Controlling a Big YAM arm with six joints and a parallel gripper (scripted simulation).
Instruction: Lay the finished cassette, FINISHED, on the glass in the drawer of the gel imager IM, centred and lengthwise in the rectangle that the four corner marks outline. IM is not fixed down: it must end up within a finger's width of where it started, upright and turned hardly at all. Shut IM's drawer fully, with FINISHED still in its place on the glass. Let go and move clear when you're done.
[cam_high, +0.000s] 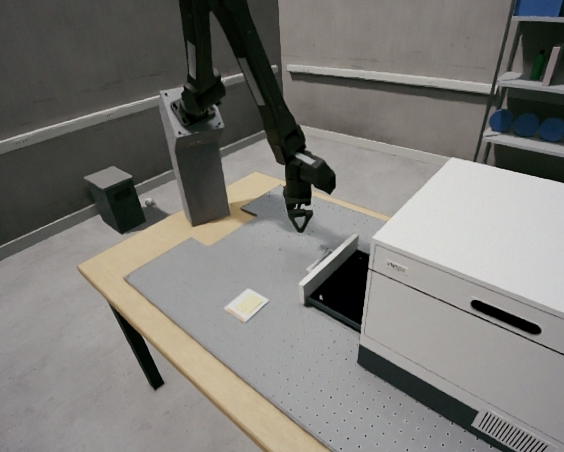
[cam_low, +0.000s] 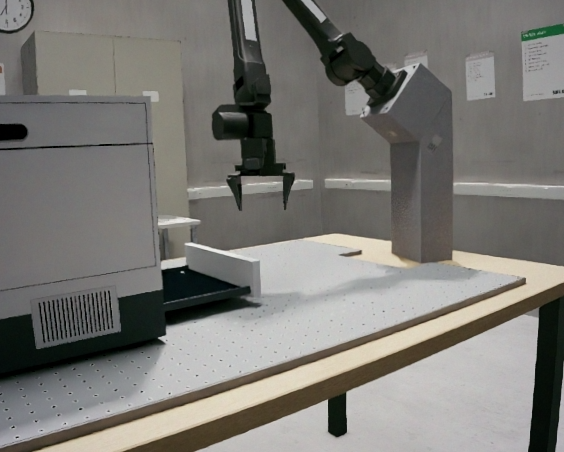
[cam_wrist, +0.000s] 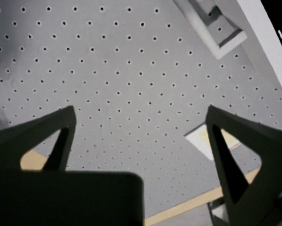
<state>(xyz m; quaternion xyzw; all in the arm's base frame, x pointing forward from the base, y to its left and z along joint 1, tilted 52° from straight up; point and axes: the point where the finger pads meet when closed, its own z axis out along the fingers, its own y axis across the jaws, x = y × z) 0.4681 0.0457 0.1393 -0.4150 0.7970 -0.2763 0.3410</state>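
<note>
My gripper is now 23 cm to the left of the cassette and 16 cm above it. The rest, counted from my hand: drawer (23 cm ahead, 13 cm below, 1 cm to the left).
</note>
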